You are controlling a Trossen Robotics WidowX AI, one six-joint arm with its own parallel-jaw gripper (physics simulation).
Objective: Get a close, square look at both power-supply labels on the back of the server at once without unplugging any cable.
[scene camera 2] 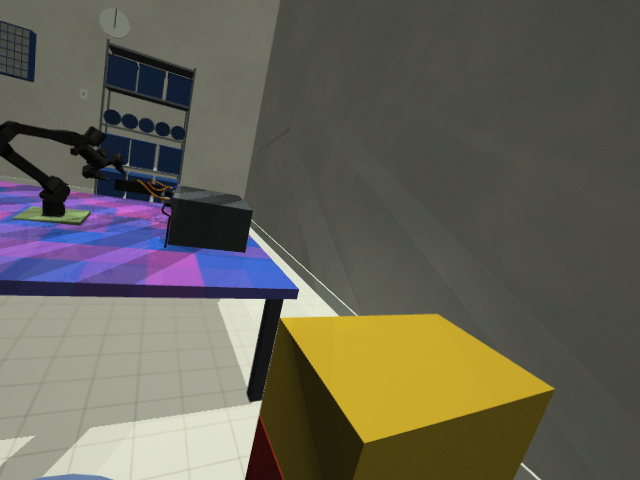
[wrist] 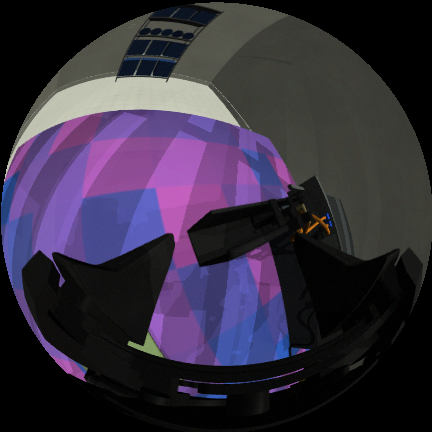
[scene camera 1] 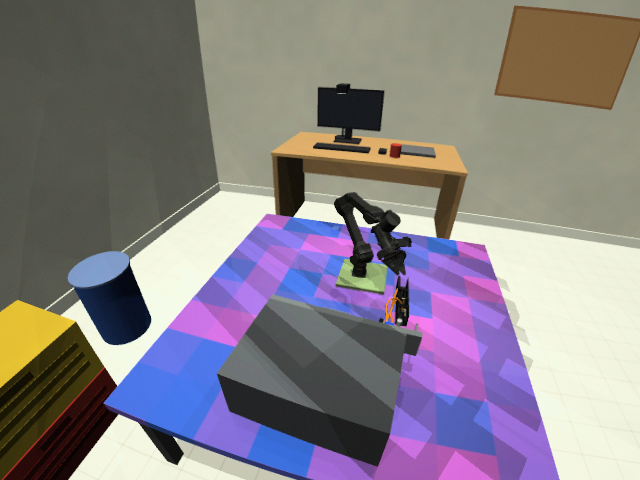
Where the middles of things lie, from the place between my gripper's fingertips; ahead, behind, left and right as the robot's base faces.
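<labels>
With respect to the black cable bracket (wrist: 222,234), my hand is 10 cm short of it and 3 cm above it.
</labels>
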